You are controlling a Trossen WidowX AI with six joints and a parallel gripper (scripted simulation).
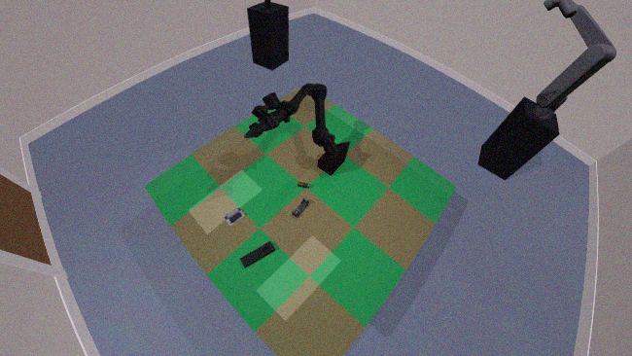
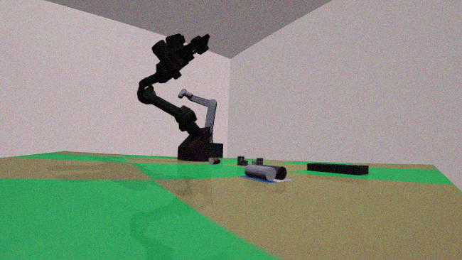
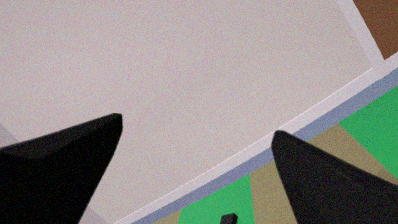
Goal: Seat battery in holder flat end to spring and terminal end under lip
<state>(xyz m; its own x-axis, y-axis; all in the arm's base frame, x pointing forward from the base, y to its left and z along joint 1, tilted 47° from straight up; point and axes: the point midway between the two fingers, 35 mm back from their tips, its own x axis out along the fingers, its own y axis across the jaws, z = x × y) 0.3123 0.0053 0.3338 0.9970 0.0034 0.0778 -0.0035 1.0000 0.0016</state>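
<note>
Now: gripper tip 13 cm past the battery, 19 cm to the right of it and 37 cm above it.
</note>
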